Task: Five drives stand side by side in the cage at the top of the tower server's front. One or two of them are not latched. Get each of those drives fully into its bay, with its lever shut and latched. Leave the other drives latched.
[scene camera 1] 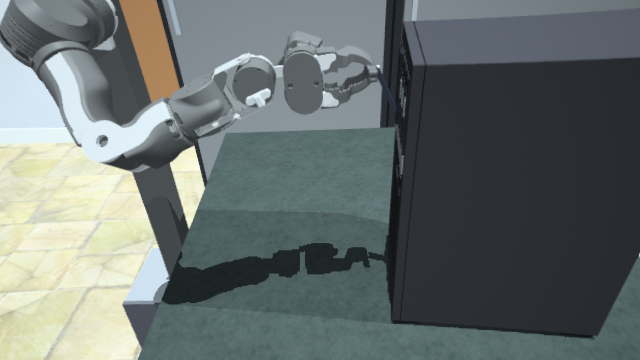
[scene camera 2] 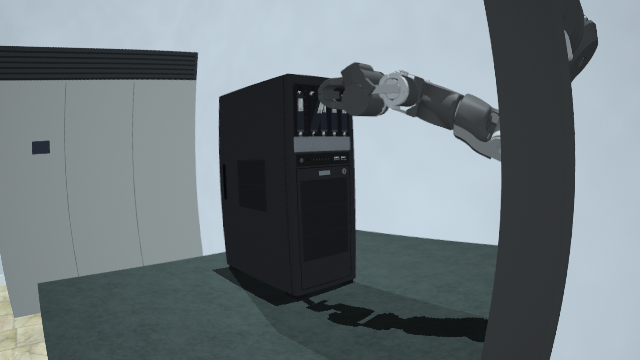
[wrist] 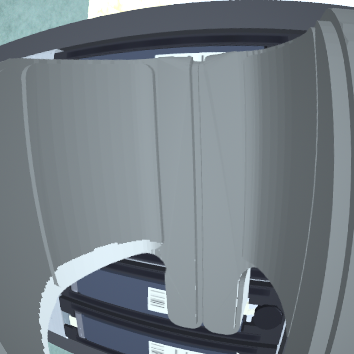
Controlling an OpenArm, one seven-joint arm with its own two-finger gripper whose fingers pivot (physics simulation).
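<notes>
The black tower server (scene camera 1: 500, 175) (scene camera 2: 255, 150) stands upright, the drive cage at the top of its front. One drive's dark blue lever (scene camera 1: 387, 90) (scene camera 2: 317, 119) is swung partway out, tilted up and away from the front; it looks like the second drive from the left in scene camera 2. The leftmost drive (scene camera 2: 300, 115) has its lever upright against its front. My gripper (scene camera 1: 374, 73) (scene camera 2: 322, 93) (wrist: 216, 198) is shut and empty, its tips at or very near the lever's upper free end. Two drives (wrist: 115, 291) (wrist: 112, 330) show below the fingers in the wrist view; the fingers hide much of the cage.
The tower stands on a green table top (scene camera 1: 300, 170) (scene camera 2: 150, 310). A light grey strip (scene camera 2: 321, 144) crosses its front below the cage. A grey cabinet (scene camera 2: 100, 175) stands behind at the left in scene camera 2. A dark post (scene camera 2: 535, 200) stands at the right there.
</notes>
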